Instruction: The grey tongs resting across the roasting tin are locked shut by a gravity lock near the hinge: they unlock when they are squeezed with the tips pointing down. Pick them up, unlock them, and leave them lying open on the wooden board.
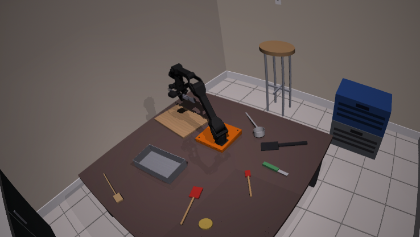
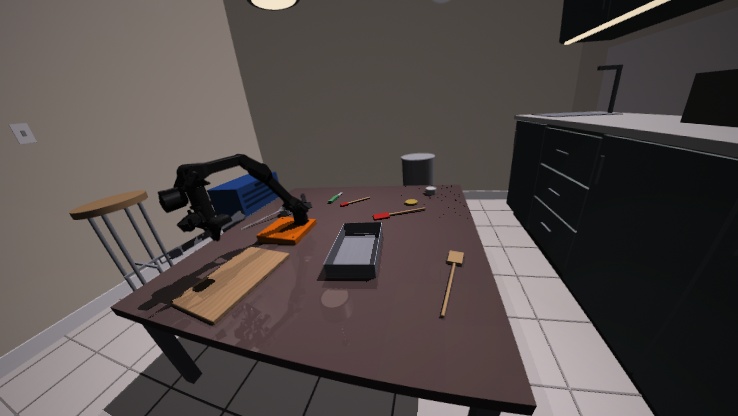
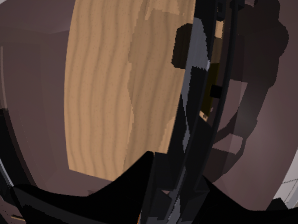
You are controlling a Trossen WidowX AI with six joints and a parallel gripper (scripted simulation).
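The wooden board is 40 mm ahead of my gripper tip, 20 mm to the right of it and 150 mm below it. Also, from my gripper tip: grey roasting tin (450 mm ahead, 240 mm to the left, 130 mm below); black spatula (130 mm behind, 730 mm to the left, 150 mm below); yellow disc (580 mm ahead, 760 mm to the left, 150 mm below).
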